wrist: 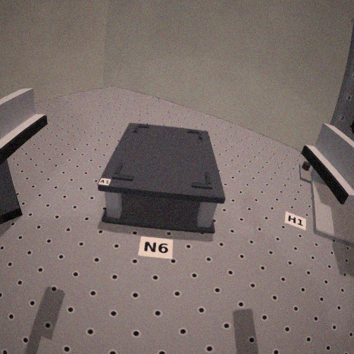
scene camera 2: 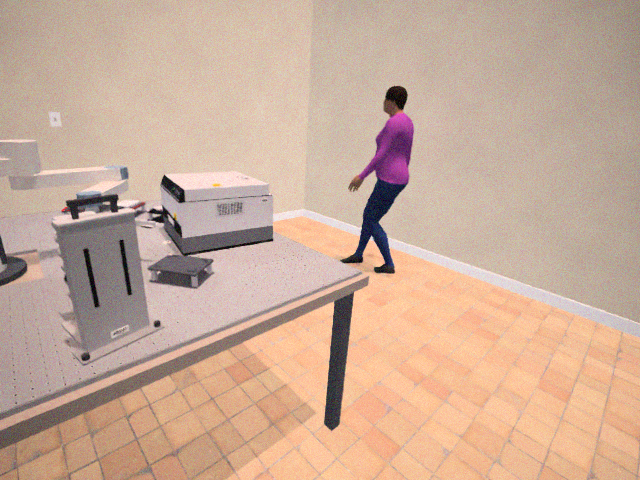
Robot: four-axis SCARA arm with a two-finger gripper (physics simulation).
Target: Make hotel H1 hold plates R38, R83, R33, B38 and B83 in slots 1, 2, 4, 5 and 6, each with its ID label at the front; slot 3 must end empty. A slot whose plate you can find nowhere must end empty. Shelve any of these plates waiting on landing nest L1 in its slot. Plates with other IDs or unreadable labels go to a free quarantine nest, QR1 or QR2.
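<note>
My gripper (wrist: 178, 113) is open, its fingers wide apart at the left and right of the wrist view, with no plate between them. Beyond them stands the dark nest N6 (wrist: 167, 160), marked A1 at one corner; no plate shows on its top. Hotel H1 (scene camera 2: 105, 279) shows its back in the scene view, so its slots and plate labels are hidden there. In the wrist view, part of the hotel's base (wrist: 327, 217) shows at the right, beside the H1 label (wrist: 295, 220). Nests L1, QR1 and QR2 cannot be identified in these views.
A low dark stand (scene camera 2: 180, 266) is beside the hotel, and a white boxy instrument (scene camera 2: 219, 211) is behind it. The arm (scene camera 2: 77, 177) reaches in from the left. Part of a dark object (wrist: 7, 192) shows at the wrist view's left edge. A person (scene camera 2: 395, 149) stands beyond the table.
</note>
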